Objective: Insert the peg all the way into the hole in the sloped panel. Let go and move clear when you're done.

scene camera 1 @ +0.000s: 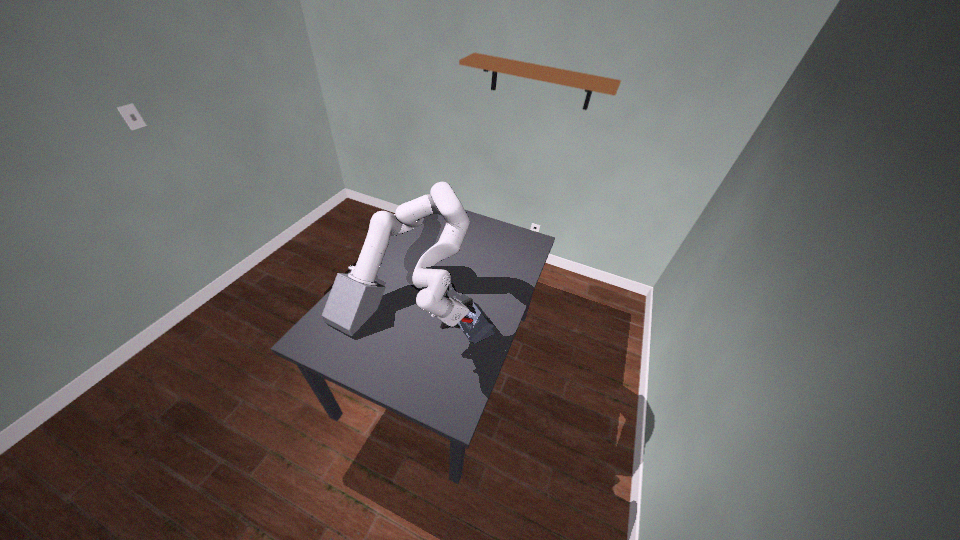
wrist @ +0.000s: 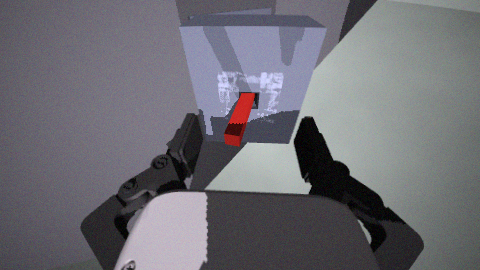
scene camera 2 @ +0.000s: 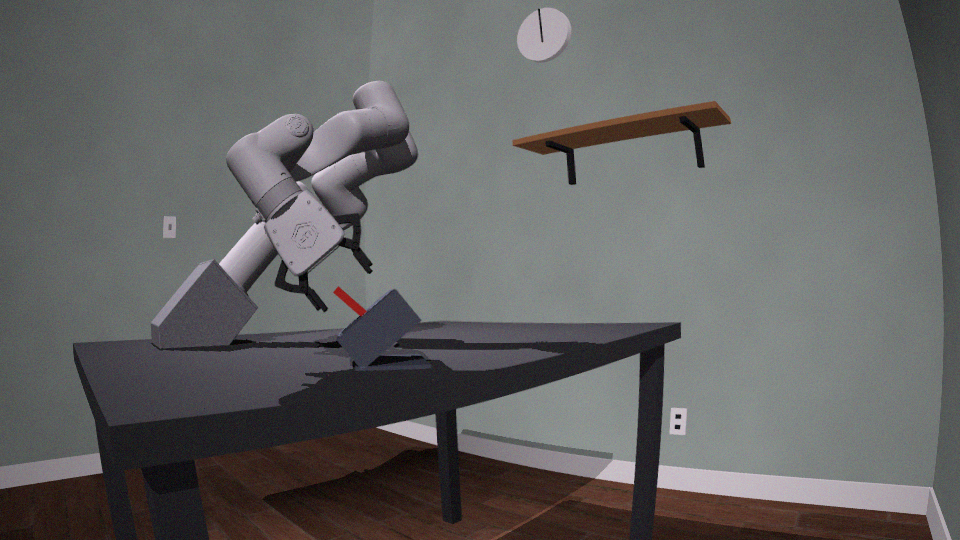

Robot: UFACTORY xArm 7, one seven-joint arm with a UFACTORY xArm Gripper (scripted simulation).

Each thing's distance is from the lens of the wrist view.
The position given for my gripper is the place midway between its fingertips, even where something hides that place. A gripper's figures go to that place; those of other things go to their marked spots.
my gripper (wrist: pixel 248 127): 0.13 m
red peg (wrist: pixel 234 132): 0.12 m
